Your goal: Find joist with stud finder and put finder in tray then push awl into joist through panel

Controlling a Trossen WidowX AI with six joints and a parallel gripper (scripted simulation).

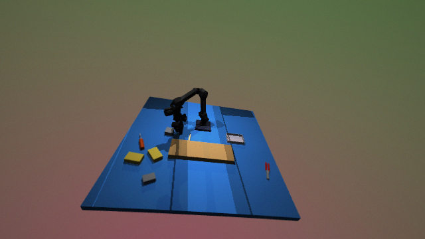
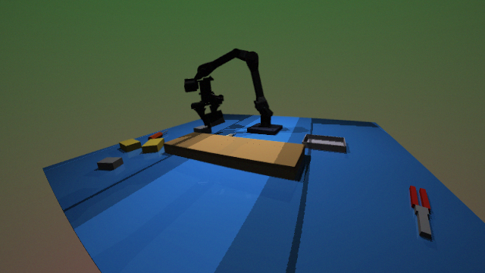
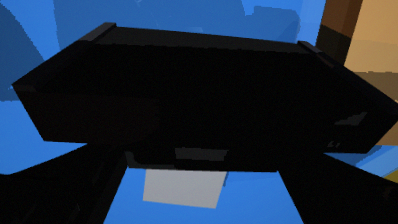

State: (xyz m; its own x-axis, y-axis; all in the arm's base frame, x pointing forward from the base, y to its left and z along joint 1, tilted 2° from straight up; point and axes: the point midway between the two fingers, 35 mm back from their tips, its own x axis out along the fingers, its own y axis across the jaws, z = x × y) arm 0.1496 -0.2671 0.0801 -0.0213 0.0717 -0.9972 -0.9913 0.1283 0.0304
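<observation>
My gripper tip is 1 cm to the right of the stud finder and 1 cm past it. Round my gripper tip: grey block (6 cm to the right, 6 cm below, 2 cm behind); grey tray (56 cm to the left, 7 cm below, 5 cm ahead).
</observation>
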